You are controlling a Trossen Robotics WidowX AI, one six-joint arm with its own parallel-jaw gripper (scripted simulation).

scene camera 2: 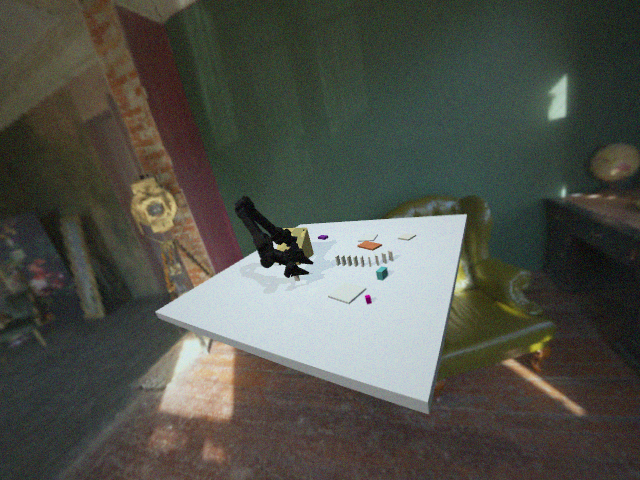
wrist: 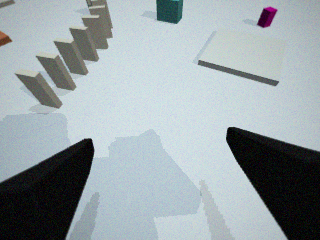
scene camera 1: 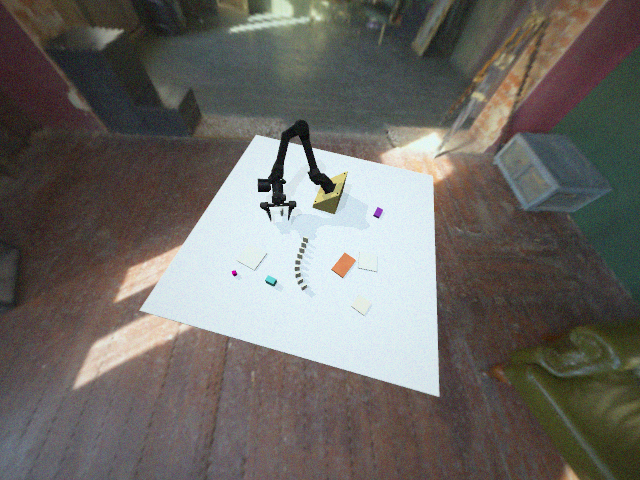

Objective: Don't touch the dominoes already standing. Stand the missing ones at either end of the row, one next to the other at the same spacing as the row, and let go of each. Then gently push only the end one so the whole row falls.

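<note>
Nothing is held in my gripper, which stands open. There is also a white tile here.
</note>
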